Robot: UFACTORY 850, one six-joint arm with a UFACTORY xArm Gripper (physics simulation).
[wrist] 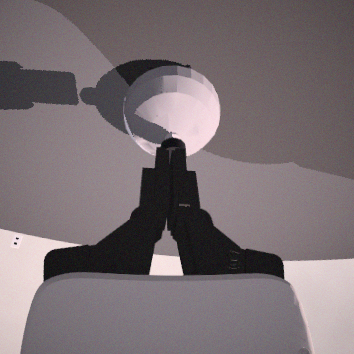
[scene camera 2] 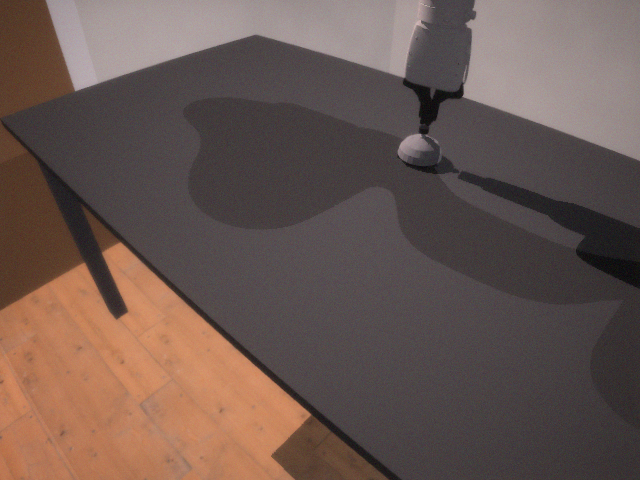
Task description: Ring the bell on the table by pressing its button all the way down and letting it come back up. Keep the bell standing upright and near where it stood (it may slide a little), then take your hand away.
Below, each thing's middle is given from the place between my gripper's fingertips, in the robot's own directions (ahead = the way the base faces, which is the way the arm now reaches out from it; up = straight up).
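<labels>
There is the bell (scene camera 2: 415,150), and my gripper is now 5 cm above it and 1 cm short of it.
</labels>
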